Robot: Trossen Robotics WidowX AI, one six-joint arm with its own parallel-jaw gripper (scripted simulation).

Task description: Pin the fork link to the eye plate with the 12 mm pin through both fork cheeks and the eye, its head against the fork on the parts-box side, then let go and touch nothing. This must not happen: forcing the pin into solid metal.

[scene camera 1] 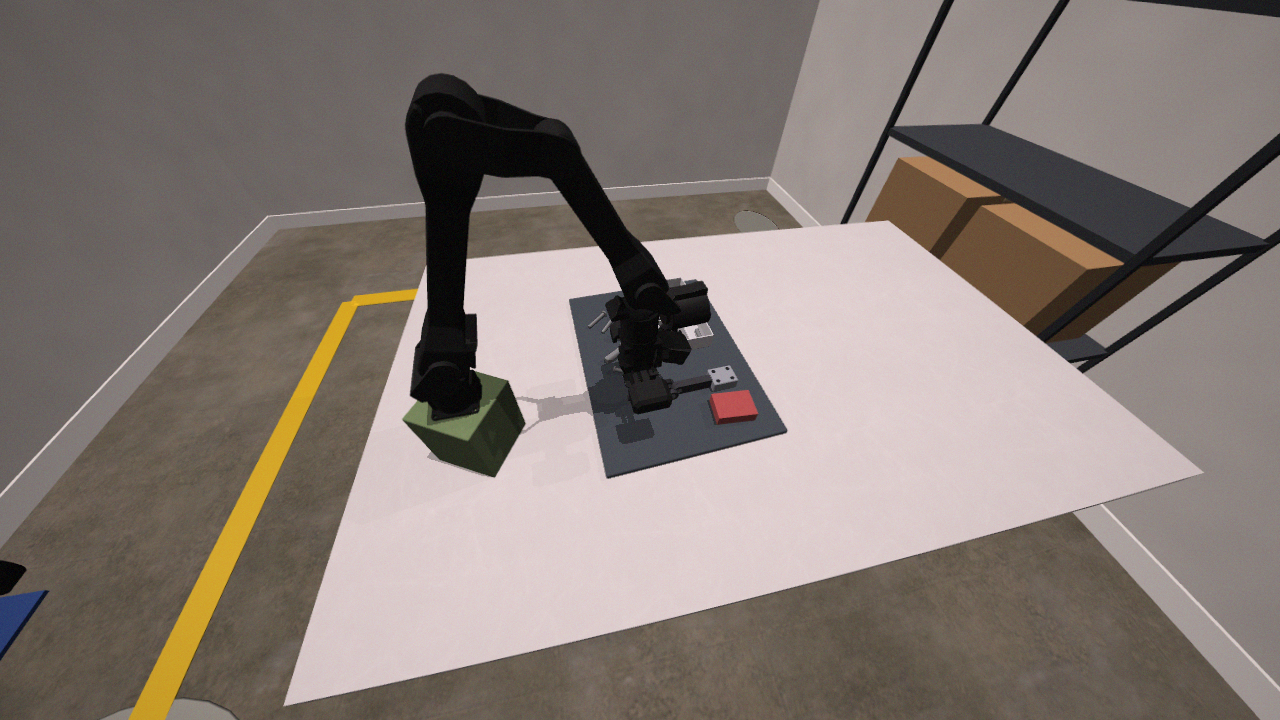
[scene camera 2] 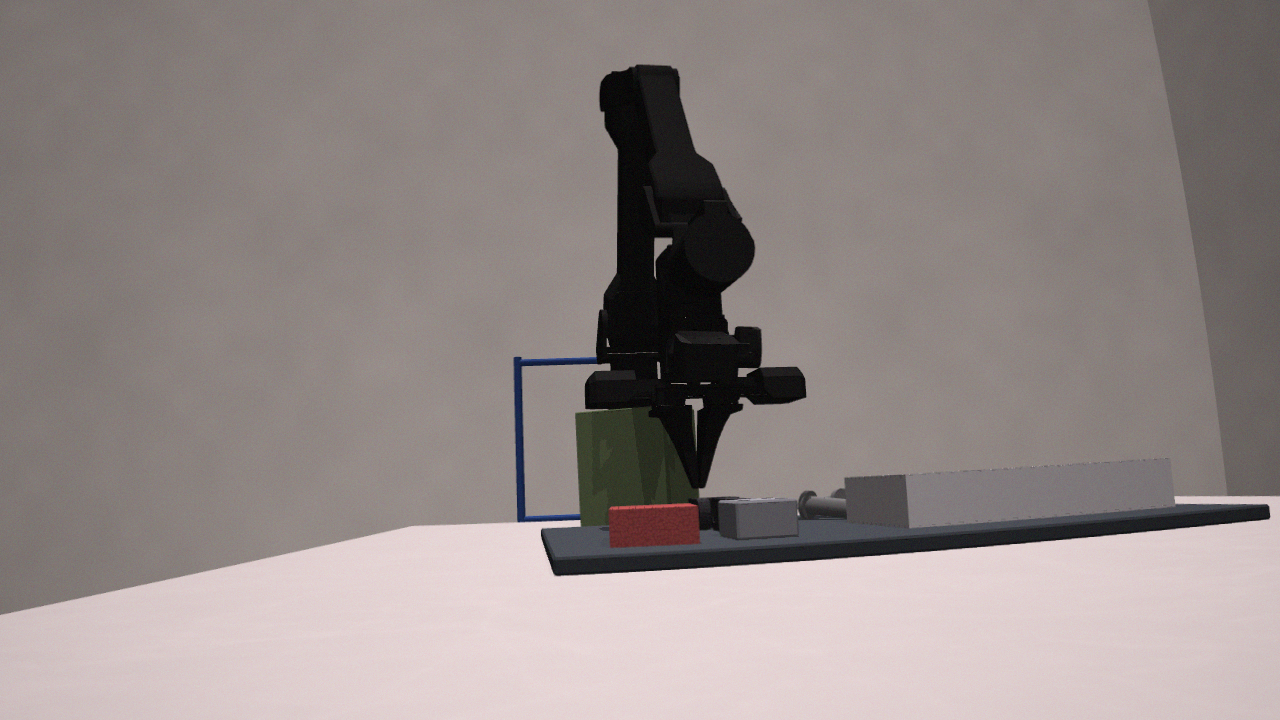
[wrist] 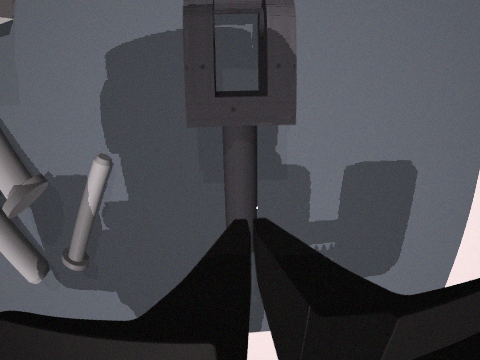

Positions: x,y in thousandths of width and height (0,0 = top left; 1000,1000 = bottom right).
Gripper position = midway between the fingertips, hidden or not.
Observation:
I see my gripper (scene camera 2: 546,678), a parts box (scene camera 1: 543,476), a red block (scene camera 2: 525,728), a fork link (wrist: 572,288) and a dark mat (scene camera 1: 492,615).
The red block is seen too in scene camera 1 (scene camera 1: 571,566). My gripper shows as well in scene camera 1 (scene camera 1: 498,542) and in the wrist view (wrist: 520,643). The dark mat also shows in the wrist view (wrist: 178,238). The wrist view misses the red block: it is out of frame.

